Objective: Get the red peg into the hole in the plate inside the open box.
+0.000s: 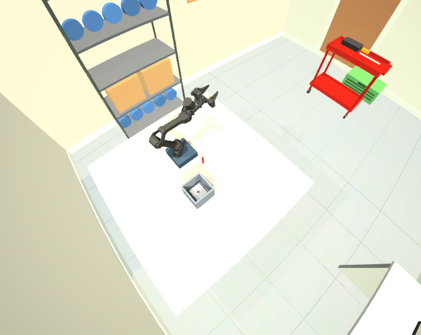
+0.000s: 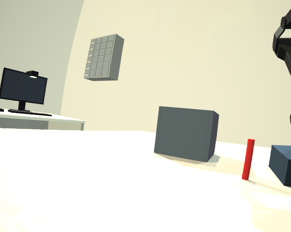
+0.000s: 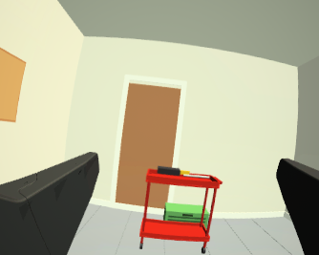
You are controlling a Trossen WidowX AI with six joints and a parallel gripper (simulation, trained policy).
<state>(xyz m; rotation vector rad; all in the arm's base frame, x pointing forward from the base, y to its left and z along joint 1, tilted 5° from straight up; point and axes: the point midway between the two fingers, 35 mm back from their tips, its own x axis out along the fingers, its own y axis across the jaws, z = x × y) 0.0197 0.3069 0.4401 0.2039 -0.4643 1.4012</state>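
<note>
The red peg lies 46 cm below my gripper tip, 26 cm to the right of it and 12 cm ahead of it.
</note>
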